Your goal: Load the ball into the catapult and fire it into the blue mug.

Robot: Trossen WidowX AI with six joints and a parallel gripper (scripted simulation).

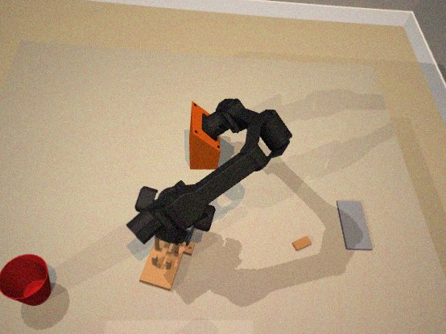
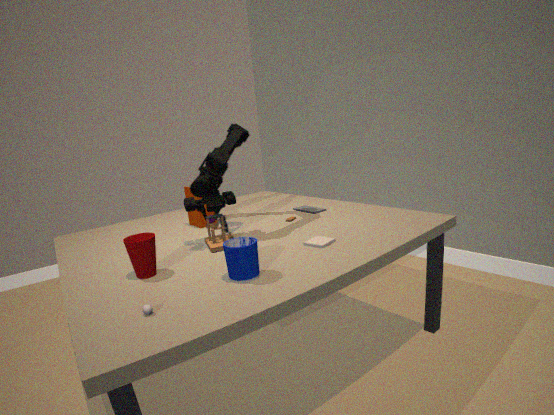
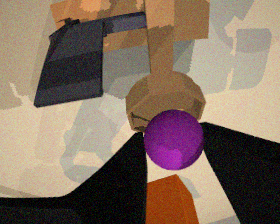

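My gripper tip is right at the purple ball. The rest, counted from my gripper tip: small wooden block (340 mm to the left, 70 mm below, 30 mm ahead); then red cup (310 mm to the right, 190 mm ahead, 40 mm below); then wooden catapult (70 mm ahead, 20 mm below).
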